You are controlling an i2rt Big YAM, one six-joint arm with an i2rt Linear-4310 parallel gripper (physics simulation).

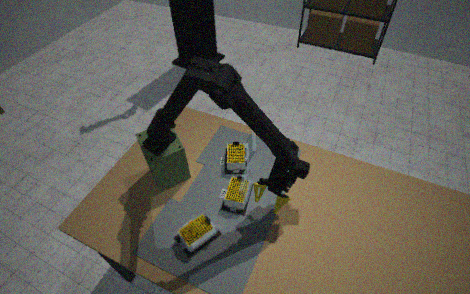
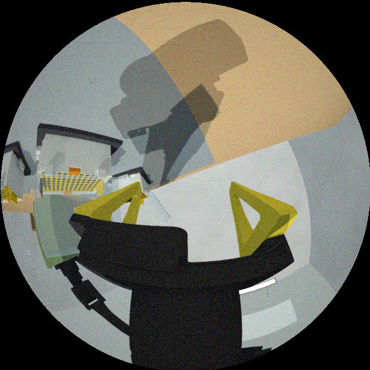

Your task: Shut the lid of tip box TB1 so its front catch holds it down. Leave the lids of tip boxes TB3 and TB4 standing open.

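Frame: origin at the arm's base, x up, y back, z right, level; centimetres.
Where they show: gripper, fingertip midpoint: (image 1: 265,207); arm's base, link origin: (image 1: 159,141).
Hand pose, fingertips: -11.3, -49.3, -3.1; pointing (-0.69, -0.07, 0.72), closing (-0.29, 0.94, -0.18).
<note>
Each offset is from my fingertips to the top centre of the thing, as dx, dy, dz. "spot": to the spot under its first point. Level surfaces: height alone.
Tip box TB1 @[-3.4, +15.5, -3.7] (image 1: 236,195) (image 2: 75,155), with a yellow rack, is the middle box on the grey mat. Its clear lid is faint, and its exact angle is hard to tell. The far tip box @[-3.4, +27.3, -20.1] (image 1: 235,157) (image 2: 134,181) has a clear lid @[spot: +3.6, +20.0, -23.4] (image 1: 253,142) (image 2: 159,205) standing open. The near tip box @[-3.4, +18.5, +20.2] (image 1: 197,233) (image 2: 12,172) stands turned at an angle; its lid cannot be made out. I cannot read which of these two is TB3 or TB4. My gripper (image 1: 268,205) (image 2: 185,186) is open and empty, above the mat's right edge, to the right of TB1.
The grey mat @[dx -10.8] (image 1: 165,245) (image 2: 80,65) lies on the wooden table @[dx -11.2] (image 1: 360,225) (image 2: 280,75). The green base block (image 1: 170,167) (image 2: 55,225) stands left of the boxes. My arm reaches over the back of the table. A shelf unit (image 1: 336,49) stands on the floor behind.
</note>
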